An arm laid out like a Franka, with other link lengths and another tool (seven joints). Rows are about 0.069 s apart.
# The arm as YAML. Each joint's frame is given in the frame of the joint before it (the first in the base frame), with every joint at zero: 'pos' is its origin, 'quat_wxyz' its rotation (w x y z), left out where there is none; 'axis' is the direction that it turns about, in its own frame. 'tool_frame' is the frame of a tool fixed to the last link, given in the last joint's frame.
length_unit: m
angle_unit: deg
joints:
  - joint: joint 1
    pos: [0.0, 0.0, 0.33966]
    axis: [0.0, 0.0, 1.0]
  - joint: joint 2
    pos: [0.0, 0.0, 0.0]
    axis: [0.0, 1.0, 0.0]
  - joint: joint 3
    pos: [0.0, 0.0, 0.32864]
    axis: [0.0, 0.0, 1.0]
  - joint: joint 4
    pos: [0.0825, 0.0, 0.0]
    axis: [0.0, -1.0, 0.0]
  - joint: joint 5
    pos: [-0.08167, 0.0, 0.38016]
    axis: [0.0, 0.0, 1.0]
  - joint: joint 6
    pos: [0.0, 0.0, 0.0]
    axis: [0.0, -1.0, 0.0]
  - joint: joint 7
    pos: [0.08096, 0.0, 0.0]
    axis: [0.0, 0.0, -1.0]
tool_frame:
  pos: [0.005, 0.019, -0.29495]
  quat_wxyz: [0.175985, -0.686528, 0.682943, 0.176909]
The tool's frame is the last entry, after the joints.
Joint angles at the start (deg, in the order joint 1, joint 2, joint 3, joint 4, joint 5, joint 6, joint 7): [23.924 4.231 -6.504 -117.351 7.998 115.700 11.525]
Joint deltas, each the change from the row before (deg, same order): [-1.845 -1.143 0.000 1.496 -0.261 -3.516 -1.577]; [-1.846 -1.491 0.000 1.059 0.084 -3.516 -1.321]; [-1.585 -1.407 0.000 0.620 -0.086 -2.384 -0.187]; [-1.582 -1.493 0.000 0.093 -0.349 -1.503 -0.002]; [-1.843 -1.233 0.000 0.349 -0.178 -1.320 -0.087]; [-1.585 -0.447 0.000 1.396 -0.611 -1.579 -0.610]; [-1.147 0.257 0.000 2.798 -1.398 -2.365 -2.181]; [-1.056 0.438 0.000 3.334 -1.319 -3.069 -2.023]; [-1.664 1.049 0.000 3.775 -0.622 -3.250 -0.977]
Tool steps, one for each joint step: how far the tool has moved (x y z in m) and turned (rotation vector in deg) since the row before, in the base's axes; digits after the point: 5 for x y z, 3 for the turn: [0.00007 -0.01659 0.01834 0.109 0.730 0.245]; [-0.00390 -0.01602 0.01869 0.406 0.916 -0.173]; [-0.00241 -0.01436 0.01538 0.167 0.368 -1.076]; [-0.00178 -0.01555 0.01255 -0.053 -0.099 -1.258]; [0.00036 -0.01663 0.01232 0.095 -0.265 -1.532]; [0.00370 -0.01578 0.01274 -0.325 -0.398 -0.594]; [0.00578 -0.01533 0.01608 -0.949 -0.538 1.667]; [0.00390 -0.01473 0.01817 -0.992 -0.105 1.526]; [0.00523 -0.01705 0.01641 -0.581 0.405 -0.367]
